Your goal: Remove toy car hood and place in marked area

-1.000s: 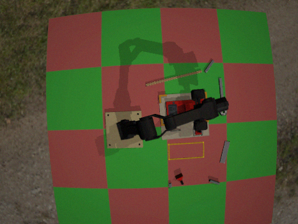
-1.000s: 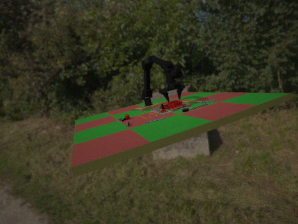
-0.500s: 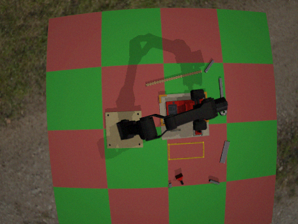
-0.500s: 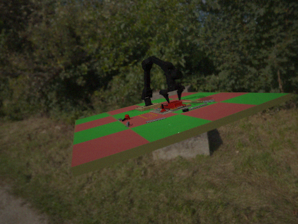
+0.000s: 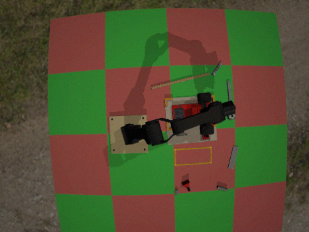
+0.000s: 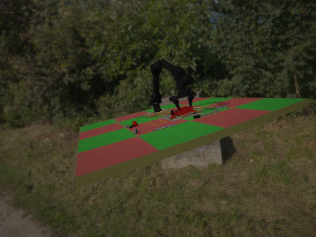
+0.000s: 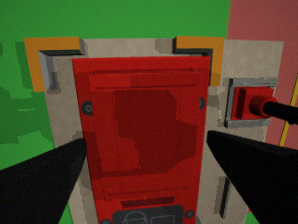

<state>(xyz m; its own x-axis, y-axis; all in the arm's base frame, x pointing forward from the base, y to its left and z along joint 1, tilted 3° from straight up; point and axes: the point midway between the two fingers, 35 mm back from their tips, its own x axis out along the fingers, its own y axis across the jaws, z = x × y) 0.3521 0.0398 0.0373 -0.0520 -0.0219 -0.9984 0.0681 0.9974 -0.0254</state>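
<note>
Now: gripper tip right at the red hood. Round my gripper tip: thin wooden rod: 180 mm to the left, 70 mm behind, 40 mm below.
</note>
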